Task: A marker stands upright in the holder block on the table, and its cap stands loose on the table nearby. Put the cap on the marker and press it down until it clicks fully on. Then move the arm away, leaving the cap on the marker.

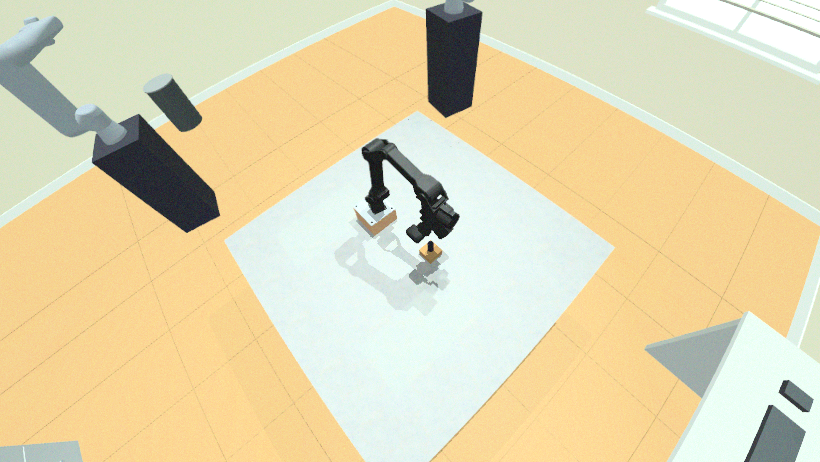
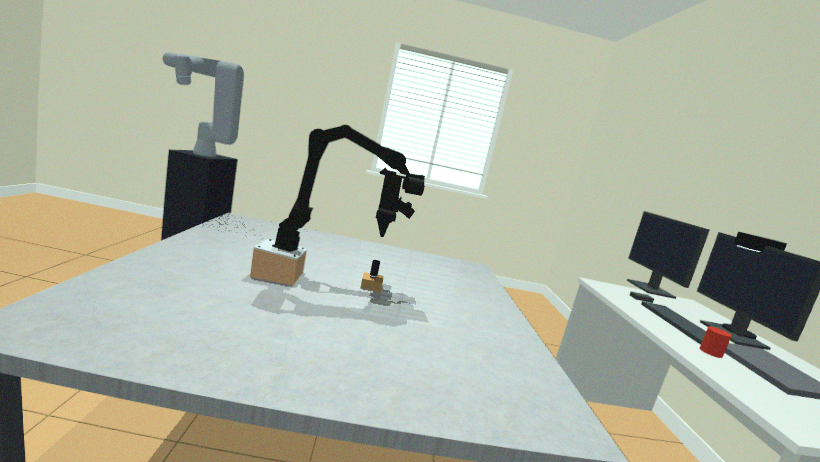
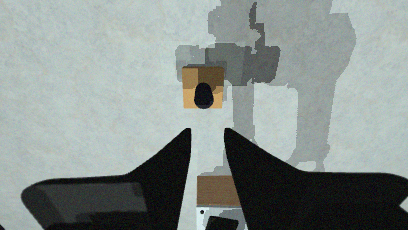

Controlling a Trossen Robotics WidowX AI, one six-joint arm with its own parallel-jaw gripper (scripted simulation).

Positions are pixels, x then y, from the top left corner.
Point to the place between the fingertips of my gripper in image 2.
At 382, 235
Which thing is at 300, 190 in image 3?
My gripper.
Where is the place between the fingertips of my gripper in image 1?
At 430, 233
